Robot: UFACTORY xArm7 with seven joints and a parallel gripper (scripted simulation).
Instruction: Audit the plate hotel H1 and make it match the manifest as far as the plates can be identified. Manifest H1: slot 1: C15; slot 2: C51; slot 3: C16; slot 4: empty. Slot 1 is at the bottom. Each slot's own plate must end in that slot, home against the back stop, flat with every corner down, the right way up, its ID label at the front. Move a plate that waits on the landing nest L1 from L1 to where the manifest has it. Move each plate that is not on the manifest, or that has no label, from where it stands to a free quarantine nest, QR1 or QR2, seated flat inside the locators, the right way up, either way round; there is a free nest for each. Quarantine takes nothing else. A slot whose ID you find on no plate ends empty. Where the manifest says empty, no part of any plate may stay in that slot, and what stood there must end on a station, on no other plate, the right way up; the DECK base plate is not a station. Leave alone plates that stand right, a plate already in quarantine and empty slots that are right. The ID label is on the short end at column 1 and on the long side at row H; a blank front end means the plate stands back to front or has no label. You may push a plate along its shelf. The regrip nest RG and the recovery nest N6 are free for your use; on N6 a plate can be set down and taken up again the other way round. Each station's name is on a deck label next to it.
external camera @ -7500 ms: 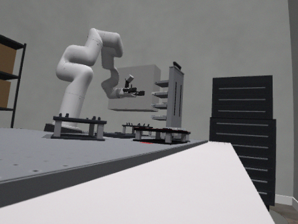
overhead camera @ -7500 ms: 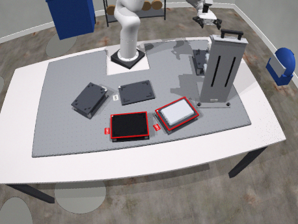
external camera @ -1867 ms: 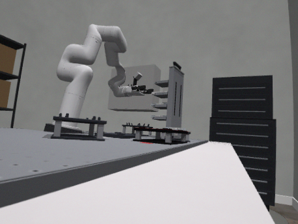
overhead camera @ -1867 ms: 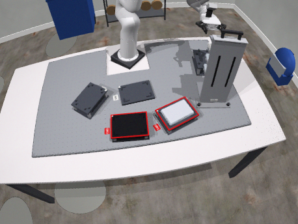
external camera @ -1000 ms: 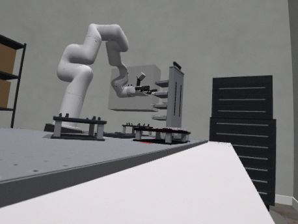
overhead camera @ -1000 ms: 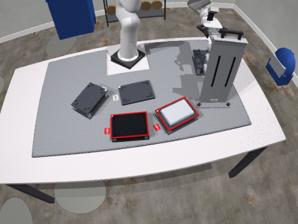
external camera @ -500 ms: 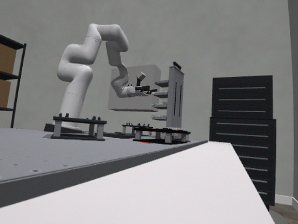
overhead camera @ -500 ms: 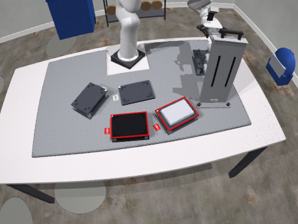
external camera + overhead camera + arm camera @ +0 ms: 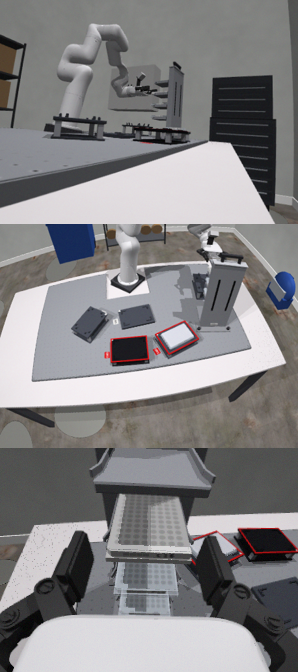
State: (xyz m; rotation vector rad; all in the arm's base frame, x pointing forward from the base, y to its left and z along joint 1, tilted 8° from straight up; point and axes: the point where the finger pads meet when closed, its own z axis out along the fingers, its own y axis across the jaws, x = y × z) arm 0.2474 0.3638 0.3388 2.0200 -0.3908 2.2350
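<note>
Now: hand 90 mm short of the plate labelled C16, 30 mm to the left of it and 30 mm above it. Also, from my hand: RG label: 190 mm behind, 40 mm to the left, 290 mm below; then H1 label: 60 mm ahead, 80 mm to the left, 290 mm below; then white plate: 210 mm ahead, 260 mm to the right, 250 mm below.
</note>
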